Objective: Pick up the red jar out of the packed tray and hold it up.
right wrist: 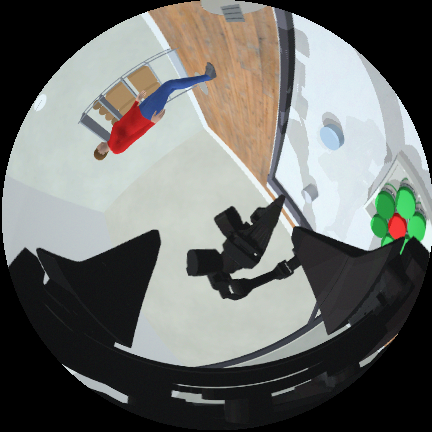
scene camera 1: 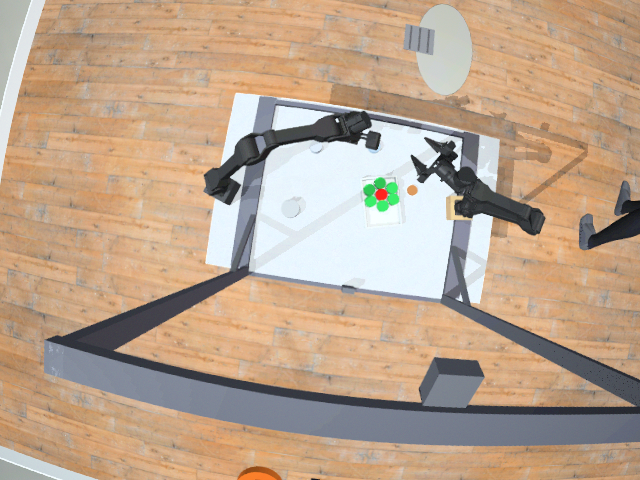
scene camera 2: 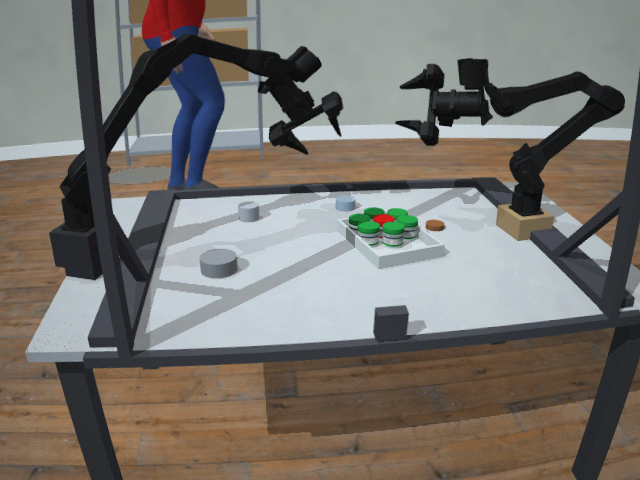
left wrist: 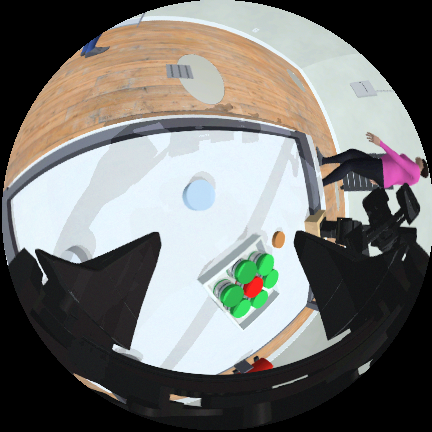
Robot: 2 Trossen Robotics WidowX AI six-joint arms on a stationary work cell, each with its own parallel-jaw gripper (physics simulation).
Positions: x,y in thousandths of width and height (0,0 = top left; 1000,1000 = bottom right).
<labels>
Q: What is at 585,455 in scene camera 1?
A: A white tray.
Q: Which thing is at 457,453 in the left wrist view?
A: A light blue disc.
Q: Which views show the right gripper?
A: The right wrist view, scene camera 1, scene camera 2 and the left wrist view: all of them.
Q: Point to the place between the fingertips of the right gripper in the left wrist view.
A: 890,480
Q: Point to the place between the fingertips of the right gripper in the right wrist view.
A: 527,545
</labels>
